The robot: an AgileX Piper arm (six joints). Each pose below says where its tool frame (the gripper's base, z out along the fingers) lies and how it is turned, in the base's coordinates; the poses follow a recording.
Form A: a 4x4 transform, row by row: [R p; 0 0 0 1], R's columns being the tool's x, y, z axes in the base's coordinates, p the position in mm. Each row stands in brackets.
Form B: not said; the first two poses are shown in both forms.
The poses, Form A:
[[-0.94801 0.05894 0.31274 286.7], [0.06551 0.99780 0.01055 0.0], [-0.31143 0.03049 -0.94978 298.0], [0 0 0 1]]
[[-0.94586 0.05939 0.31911 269.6], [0.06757 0.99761 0.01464 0.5], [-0.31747 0.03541 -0.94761 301.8], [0 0 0 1]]
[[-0.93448 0.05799 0.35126 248.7], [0.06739 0.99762 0.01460 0.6], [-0.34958 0.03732 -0.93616 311.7], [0 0 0 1]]
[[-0.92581 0.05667 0.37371 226.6], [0.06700 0.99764 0.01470 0.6], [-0.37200 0.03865 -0.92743 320.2], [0 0 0 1]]
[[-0.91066 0.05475 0.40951 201.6], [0.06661 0.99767 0.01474 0.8], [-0.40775 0.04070 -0.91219 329.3], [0 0 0 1]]
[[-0.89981 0.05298 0.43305 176.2], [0.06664 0.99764 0.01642 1.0], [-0.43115 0.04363 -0.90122 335.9], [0 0 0 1]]
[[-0.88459 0.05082 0.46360 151.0], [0.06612 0.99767 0.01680 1.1], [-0.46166 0.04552 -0.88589 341.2], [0 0 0 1]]
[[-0.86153 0.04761 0.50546 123.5], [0.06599 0.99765 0.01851 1.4], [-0.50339 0.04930 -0.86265 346.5], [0 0 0 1]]
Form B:
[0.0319 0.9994 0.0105 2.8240 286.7 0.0 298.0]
[0.0326 0.9994 0.0129 2.8175 269.6 0.5 301.8]
[0.0324 0.9994 0.0134 2.7833 248.7 0.6 311.7]
[0.0321 0.9994 0.0138 2.7593 226.6 0.6 320.2]
[0.0317 0.9994 0.0145 2.7204 201.6 0.8 329.3]
[0.0315 0.9994 0.0158 2.6945 176.2 1.0 335.9]
[0.0310 0.9994 0.0165 2.6603 151.0 1.1 341.2]
[0.0305 0.9994 0.0182 2.6125 123.5 1.4 346.5]

